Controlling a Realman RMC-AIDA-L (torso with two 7-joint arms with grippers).
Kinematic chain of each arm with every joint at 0, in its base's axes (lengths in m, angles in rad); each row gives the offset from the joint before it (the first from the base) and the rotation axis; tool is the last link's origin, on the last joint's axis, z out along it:
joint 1: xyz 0 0 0.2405 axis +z
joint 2: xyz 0 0 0 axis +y
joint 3: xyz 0 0 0.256 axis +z
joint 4: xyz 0 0 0 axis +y
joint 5: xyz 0 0 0.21 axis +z
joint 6: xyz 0 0 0 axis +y
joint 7: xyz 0 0 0.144 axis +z
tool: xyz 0 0 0
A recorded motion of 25 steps. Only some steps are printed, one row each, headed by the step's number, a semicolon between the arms.
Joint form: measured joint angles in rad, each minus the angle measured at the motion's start. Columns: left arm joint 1, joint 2, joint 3, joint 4, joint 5, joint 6, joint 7; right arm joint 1, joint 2, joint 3, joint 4, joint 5, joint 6, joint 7.
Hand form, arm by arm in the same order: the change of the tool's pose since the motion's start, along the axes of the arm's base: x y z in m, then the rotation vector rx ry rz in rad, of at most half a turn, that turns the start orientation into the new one. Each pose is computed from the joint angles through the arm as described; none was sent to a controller.
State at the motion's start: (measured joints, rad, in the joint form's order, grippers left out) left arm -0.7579 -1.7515 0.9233 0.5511 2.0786 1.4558 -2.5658; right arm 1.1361 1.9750 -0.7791 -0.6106 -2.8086 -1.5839 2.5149
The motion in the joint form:
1: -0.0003 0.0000 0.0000 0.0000 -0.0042 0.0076 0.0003; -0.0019 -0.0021 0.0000 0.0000 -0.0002 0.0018 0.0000
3: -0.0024 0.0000 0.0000 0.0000 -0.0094 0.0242 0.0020; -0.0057 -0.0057 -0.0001 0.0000 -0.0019 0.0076 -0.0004
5: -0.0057 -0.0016 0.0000 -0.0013 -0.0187 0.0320 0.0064; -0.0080 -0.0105 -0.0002 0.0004 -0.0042 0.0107 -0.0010
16: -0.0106 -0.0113 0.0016 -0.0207 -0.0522 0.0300 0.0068; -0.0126 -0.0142 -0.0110 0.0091 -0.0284 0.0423 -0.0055
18: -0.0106 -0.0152 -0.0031 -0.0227 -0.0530 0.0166 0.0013; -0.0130 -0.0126 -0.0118 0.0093 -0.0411 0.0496 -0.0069
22: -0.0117 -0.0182 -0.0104 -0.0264 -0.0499 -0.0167 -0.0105; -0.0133 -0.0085 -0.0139 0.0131 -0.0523 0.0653 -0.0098
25: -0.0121 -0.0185 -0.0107 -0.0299 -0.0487 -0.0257 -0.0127; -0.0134 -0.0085 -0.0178 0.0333 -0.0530 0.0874 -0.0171
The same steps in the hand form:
1: 0.0011 -0.0007 -0.0002 -0.0055 -0.0064 -0.0023; 0.0010 0.0004 0.0010 0.0036 -0.0012 -0.0013
3: 0.0035 -0.0020 -0.0007 -0.0190 -0.0163 -0.0093; 0.0033 0.0013 0.0027 0.0120 -0.0047 -0.0026
5: 0.0065 -0.0021 -0.0017 -0.0244 -0.0278 -0.0186; 0.0051 0.0023 0.0050 0.0186 -0.0093 -0.0036
16: 0.0110 -0.0022 -0.0082 -0.0279 -0.0702 -0.0139; 0.0121 0.0052 0.0065 0.0378 -0.0452 0.0054
18: 0.0107 -0.0008 -0.0092 -0.0160 -0.0746 -0.0041; 0.0138 0.0058 0.0066 0.0416 -0.0583 0.0089
22: 0.0088 0.0033 -0.0092 0.0140 -0.0723 0.0166; 0.0156 0.0065 0.0048 0.0470 -0.0701 0.0156
25: 0.0079 0.0041 -0.0095 0.0199 -0.0704 0.0229; 0.0187 0.0068 0.0016 0.0472 -0.0746 0.0198

